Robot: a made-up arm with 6 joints. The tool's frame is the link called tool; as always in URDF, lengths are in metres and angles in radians. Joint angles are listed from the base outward. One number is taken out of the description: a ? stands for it. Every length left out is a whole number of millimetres.
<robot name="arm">
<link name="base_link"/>
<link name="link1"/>
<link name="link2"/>
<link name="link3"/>
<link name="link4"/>
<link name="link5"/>
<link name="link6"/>
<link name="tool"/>
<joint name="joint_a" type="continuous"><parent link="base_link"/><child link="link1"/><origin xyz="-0.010 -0.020 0.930" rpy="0.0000 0.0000 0.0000"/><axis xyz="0 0 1"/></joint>
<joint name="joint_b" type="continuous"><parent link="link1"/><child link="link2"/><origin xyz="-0.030 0.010 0.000" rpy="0.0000 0.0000 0.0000"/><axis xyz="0 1 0"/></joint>
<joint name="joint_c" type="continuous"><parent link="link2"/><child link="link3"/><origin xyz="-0.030 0.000 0.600" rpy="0.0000 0.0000 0.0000"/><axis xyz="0 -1 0"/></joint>
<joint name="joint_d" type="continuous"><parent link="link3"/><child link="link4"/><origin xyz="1.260 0.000 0.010" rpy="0.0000 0.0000 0.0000"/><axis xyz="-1 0 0"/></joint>
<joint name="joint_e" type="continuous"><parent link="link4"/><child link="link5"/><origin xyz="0.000 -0.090 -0.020" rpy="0.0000 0.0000 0.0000"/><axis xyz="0 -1 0"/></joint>
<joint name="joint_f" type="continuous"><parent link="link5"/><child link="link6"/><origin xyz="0.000 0.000 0.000" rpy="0.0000 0.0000 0.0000"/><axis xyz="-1 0 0"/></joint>
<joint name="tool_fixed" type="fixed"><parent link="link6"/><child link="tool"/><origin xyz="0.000 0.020 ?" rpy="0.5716 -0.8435 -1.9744"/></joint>
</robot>
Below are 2 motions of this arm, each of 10 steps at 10 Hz.
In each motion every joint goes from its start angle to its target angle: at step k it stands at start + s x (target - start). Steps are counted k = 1, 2, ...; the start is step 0. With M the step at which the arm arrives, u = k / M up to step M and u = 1 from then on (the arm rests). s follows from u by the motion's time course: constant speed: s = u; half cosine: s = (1 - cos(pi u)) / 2; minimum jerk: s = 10 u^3 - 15 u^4 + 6 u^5.
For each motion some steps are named. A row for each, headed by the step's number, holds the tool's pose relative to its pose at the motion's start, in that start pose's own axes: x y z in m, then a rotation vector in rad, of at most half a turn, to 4 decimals.
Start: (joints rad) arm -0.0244 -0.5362 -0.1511 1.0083 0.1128 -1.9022
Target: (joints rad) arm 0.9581 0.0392 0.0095 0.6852 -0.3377 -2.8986
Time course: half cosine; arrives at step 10
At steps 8, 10:
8: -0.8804 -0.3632 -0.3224 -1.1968 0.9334 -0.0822
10: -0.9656 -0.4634 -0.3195 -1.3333 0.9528 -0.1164

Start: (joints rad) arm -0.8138 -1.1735 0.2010 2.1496 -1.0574 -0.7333
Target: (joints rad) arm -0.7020 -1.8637 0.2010 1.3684 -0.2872 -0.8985
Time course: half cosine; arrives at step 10
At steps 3, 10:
3: 0.1060 0.0339 -0.1994 0.0361 0.2689 -0.0014
10: 0.3005 -0.0800 -1.0333 0.1923 1.3219 -0.4032

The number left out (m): 0.030
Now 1 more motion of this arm.
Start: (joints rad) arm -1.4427 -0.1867 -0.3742 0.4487 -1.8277 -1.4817
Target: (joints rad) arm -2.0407 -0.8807 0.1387 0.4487 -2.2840 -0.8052
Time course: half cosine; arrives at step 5
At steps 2, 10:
2: 0.5315 -0.1076 -0.0643 0.0276 0.1639 0.1237
10: 1.1925 -0.3452 -0.8242 0.2000 0.4795 0.2084

